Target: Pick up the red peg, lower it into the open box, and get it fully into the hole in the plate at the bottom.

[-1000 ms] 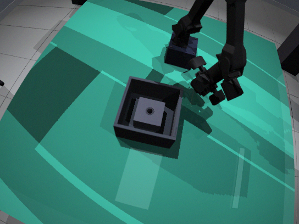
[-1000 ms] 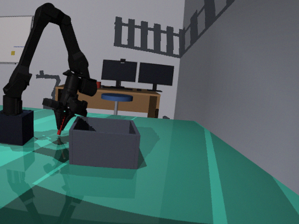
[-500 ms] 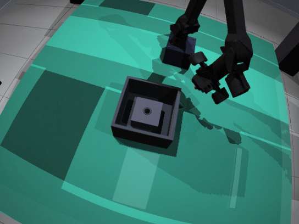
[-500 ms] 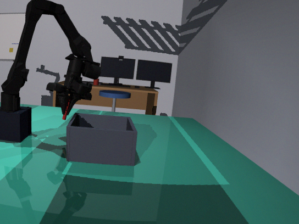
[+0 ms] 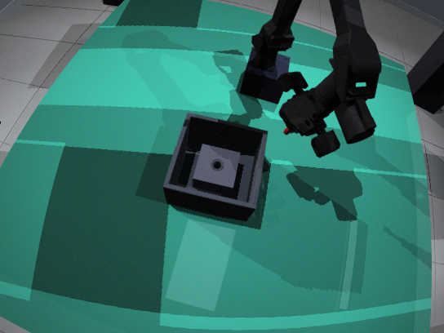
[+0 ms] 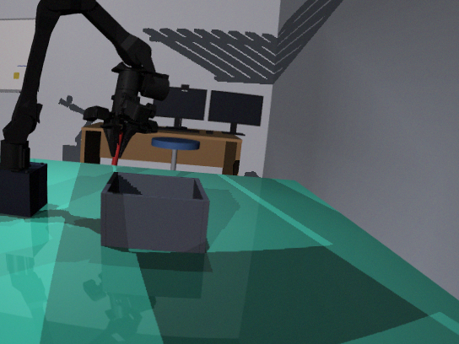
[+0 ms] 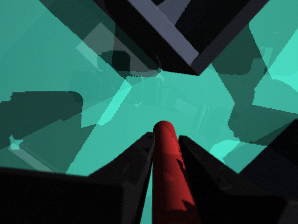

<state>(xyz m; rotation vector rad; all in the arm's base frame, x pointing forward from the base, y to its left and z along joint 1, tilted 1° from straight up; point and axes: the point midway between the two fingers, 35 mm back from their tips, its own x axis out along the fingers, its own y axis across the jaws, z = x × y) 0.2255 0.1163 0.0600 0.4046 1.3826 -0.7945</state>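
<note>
My gripper tip is now 110 mm short of the grey plate, 130 mm to the left of it and 80 mm above it. From my gripper tip the other things lie so: dark grey box 110 mm ahead, 130 mm to the right, 100 mm below; then red peg 20 mm above.
</note>
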